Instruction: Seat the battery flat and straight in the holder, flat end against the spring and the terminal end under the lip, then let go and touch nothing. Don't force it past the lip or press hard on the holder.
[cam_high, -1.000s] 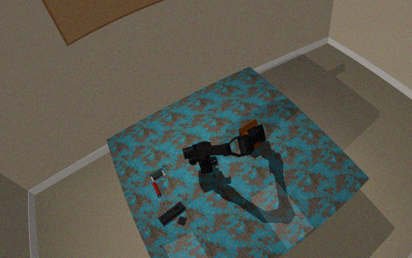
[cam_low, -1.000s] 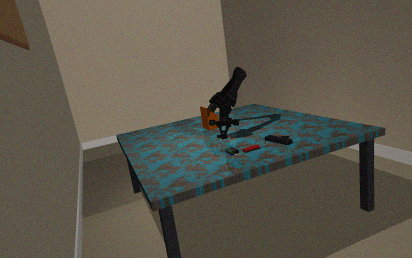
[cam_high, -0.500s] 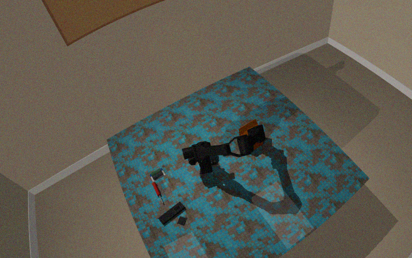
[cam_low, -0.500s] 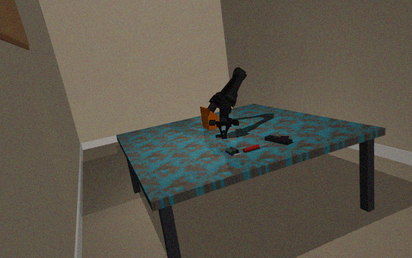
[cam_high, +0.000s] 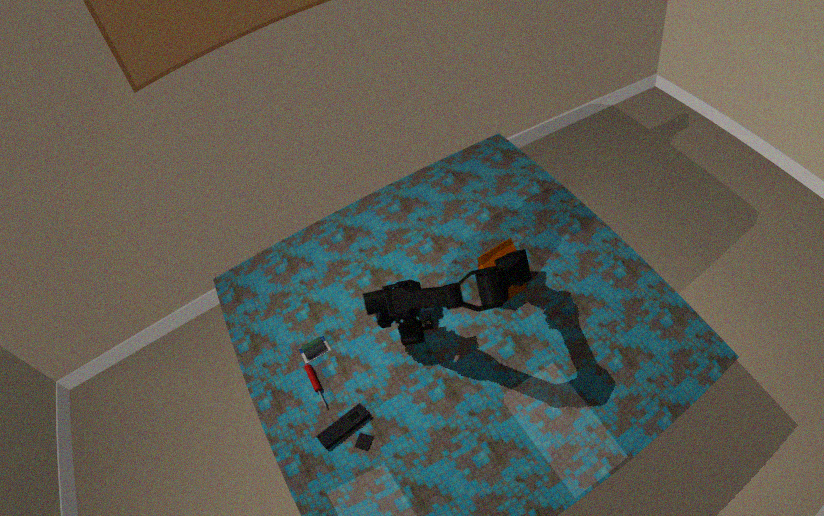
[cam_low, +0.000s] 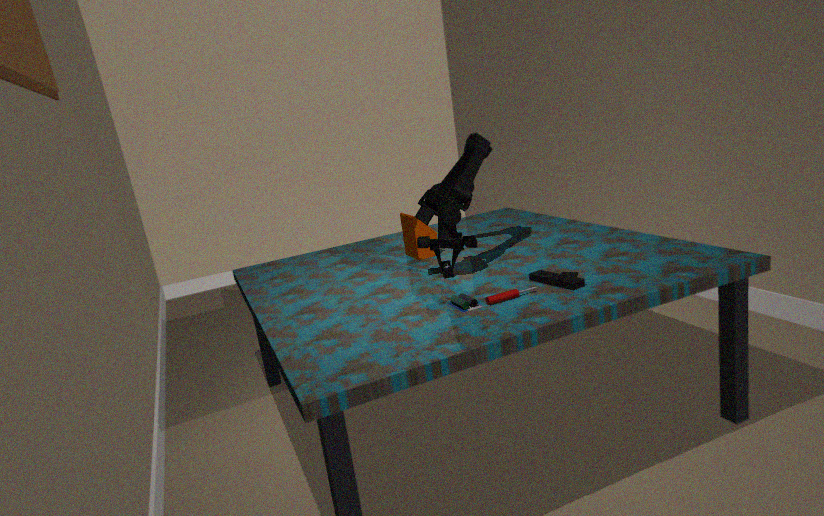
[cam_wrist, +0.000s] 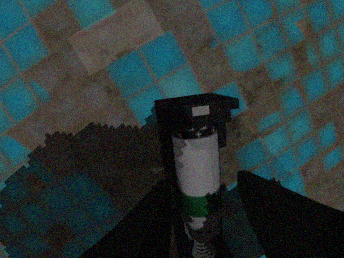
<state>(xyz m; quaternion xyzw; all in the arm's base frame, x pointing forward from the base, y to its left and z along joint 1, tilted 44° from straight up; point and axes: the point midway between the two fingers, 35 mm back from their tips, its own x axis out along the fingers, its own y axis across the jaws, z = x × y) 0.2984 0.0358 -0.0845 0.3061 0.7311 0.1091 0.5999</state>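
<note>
Now: the battery right at my gripper tip. The rest, counted from my gripper tip: black square: 28 cm ahead, 26 cm to the left, 2 cm below; then long black box: 31 cm ahead, 20 cm to the left; then red-handled screwdriver: 33 cm ahead, 5 cm to the left, 1 cm below.
</note>
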